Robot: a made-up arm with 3 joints. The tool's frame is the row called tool. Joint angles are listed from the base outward. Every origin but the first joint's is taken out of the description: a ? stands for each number. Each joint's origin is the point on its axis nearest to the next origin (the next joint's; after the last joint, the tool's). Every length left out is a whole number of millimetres.
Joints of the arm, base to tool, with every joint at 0 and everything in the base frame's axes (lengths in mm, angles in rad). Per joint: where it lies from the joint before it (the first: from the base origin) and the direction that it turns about. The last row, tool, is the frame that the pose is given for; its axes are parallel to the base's.
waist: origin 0 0 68 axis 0 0 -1
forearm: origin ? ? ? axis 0 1 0
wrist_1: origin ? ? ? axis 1 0 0
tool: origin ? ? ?
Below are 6 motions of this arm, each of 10 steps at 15 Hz.
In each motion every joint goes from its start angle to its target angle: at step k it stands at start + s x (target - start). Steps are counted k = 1, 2, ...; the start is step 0. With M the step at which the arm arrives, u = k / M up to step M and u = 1 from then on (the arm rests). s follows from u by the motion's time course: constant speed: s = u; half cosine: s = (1 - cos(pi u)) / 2; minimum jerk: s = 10 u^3 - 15 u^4 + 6 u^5.
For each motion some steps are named. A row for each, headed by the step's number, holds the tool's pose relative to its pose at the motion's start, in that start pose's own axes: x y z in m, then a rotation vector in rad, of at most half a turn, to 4 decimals.
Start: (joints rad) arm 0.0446 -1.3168 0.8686
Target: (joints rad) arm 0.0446 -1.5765 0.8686
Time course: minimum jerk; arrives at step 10
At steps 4, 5, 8, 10:
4: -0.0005 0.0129 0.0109 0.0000 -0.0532 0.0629
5: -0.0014 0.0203 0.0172 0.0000 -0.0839 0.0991
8: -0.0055 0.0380 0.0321 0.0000 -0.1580 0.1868
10: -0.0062 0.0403 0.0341 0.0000 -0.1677 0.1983

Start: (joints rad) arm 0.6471 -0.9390 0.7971
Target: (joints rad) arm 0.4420 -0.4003 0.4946
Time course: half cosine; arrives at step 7
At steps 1, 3, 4, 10:
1: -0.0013 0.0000 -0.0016 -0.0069 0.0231 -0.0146
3: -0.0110 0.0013 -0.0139 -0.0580 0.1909 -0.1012
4: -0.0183 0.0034 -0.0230 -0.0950 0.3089 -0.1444
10: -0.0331 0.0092 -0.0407 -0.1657 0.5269 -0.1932

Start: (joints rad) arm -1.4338 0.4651 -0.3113
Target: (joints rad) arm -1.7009 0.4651 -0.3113
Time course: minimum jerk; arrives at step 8
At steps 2, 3, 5, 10:
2: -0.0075 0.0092 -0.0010 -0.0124 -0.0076 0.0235
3: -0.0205 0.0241 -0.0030 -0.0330 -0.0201 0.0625
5: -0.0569 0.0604 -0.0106 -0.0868 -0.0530 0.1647
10: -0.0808 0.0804 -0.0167 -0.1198 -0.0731 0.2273

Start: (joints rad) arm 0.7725 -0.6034 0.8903
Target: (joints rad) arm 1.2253 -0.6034 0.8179
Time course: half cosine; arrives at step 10
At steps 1, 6, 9, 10:
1: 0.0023 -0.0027 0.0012 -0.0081 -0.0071 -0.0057
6: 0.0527 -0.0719 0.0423 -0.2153 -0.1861 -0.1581
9: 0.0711 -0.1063 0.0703 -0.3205 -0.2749 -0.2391
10: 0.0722 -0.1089 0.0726 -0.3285 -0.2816 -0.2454

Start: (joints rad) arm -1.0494 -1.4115 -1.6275
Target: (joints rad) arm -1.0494 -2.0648 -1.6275
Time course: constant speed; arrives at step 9
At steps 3, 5, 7, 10:
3: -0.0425 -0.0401 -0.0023 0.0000 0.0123 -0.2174
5: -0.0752 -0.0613 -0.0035 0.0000 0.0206 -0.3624
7: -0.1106 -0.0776 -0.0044 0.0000 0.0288 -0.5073
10: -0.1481 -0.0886 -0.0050 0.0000 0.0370 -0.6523

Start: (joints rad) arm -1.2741 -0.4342 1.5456
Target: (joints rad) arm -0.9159 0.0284 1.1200
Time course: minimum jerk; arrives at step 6
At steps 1, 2, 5, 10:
1: 0.0022 -0.0039 0.0054 -0.0204 -0.0110 -0.0168
2: 0.0117 -0.0215 0.0322 -0.1175 -0.0628 -0.1017
5: 0.0322 -0.0756 0.1469 -0.4727 -0.2329 -0.5126
10: 0.0326 -0.0774 0.1521 -0.4864 -0.2385 -0.5335

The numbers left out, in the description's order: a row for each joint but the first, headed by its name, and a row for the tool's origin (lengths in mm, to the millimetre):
forearm: 54 402 0
wrist_1: 205 0 46
tool: 0 -133 82

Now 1 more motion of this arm.
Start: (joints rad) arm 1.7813 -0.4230 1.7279
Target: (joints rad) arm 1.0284 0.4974 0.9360
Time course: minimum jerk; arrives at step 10
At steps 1, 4, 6, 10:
1: -0.0028 -0.0004 -0.0008 -0.0042 0.0046 -0.0087
4: -0.1047 -0.0064 -0.0199 -0.1829 0.2217 -0.2982
6: -0.2193 0.0056 -0.0204 -0.4541 0.5906 -0.5566
10: -0.3073 0.0244 -0.0057 -0.7262 0.9885 -0.6836

